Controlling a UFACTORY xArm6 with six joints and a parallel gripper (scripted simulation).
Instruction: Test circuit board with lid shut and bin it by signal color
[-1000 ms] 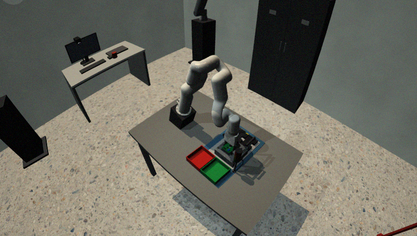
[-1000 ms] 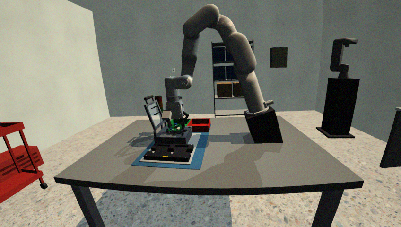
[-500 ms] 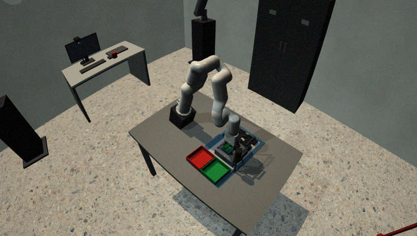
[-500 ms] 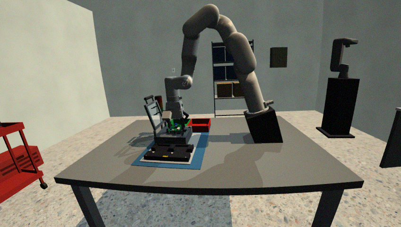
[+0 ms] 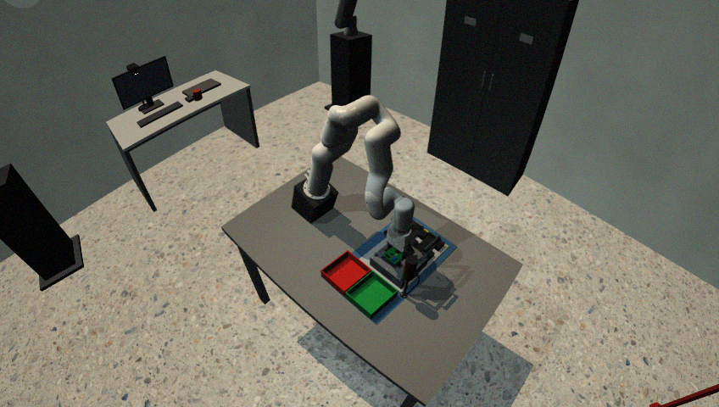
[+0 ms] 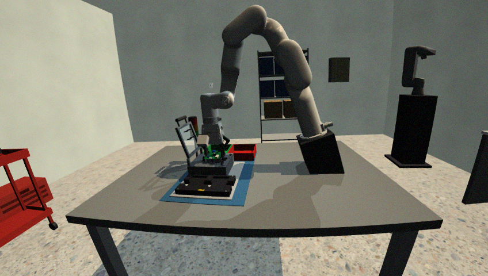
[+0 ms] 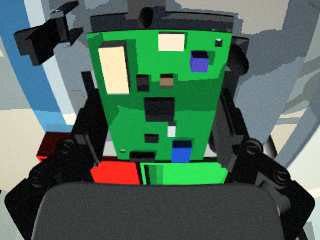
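The green circuit board lies right at my hand. Round my hand: tester lid 130 mm ahead, 10 mm to the left, 90 mm above; tester plate 10 mm ahead, 10 mm to the left, 20 mm below; black latch hook 60 mm behind, 50 mm to the left.
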